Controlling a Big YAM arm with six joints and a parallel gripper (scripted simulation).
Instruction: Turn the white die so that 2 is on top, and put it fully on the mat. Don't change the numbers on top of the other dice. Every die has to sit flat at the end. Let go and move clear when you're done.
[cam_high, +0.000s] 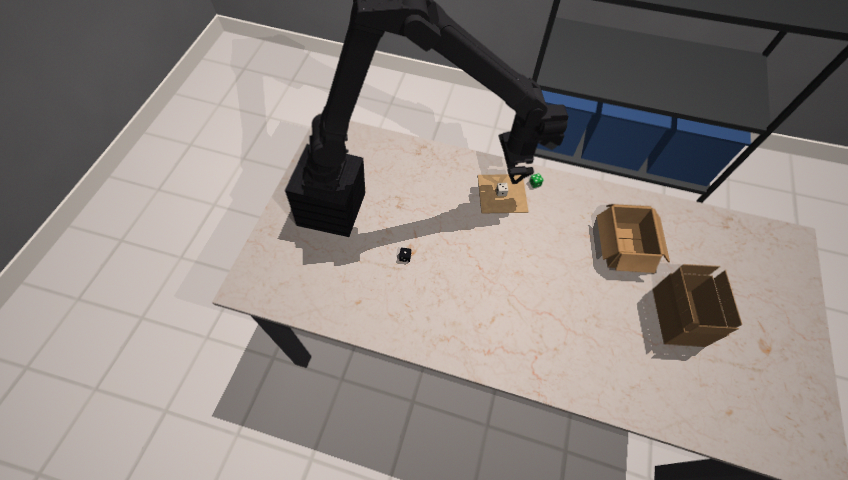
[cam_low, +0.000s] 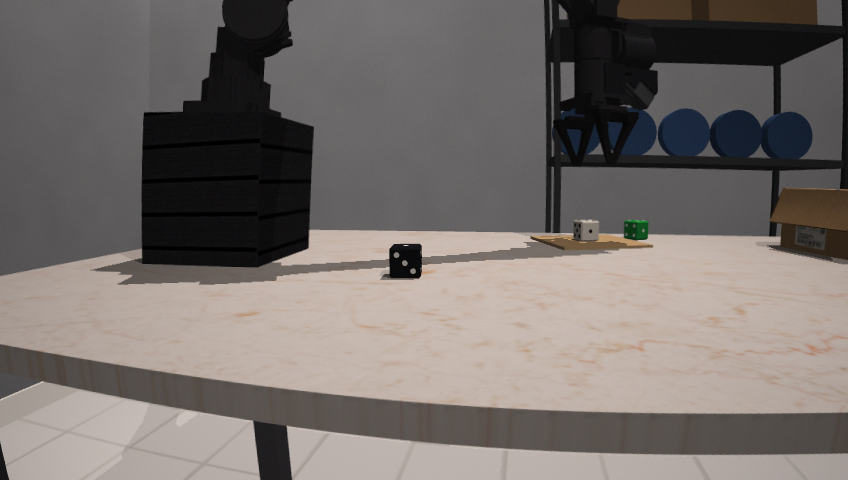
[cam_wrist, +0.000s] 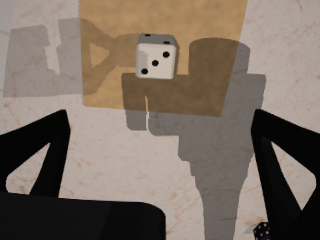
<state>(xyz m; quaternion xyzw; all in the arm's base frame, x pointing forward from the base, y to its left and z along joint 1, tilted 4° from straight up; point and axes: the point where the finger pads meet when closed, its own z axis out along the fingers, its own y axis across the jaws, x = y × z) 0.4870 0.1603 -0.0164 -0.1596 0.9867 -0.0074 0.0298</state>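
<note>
Right now my hand is 130 mm above the mat. Also, from my hand: black die 270 mm to the right, 250 mm behind, 110 mm below; green die 110 mm below, 90 mm ahead, 60 mm to the left.
</note>
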